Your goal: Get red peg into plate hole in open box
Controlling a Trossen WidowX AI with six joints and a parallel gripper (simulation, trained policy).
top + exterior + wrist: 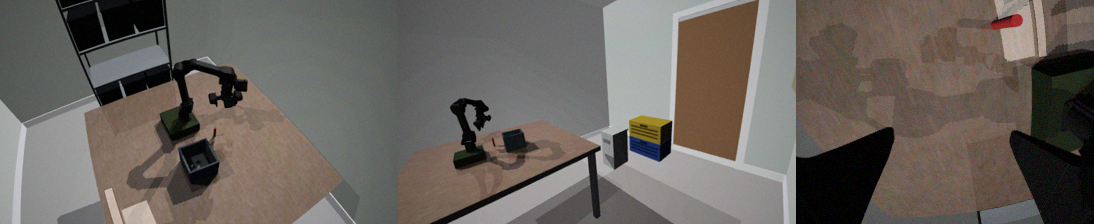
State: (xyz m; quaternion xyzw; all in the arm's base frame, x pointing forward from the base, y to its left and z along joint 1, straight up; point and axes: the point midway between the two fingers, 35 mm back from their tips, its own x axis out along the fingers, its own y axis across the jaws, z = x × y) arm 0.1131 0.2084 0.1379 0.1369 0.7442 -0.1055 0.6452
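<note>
The red peg lies 13 cm below my gripper tip, 10 cm to the right of it and 6 cm ahead of it. The rest, counted from my gripper tip: grey plate: 29 cm to the right, 20 cm ahead, 12 cm below.
</note>
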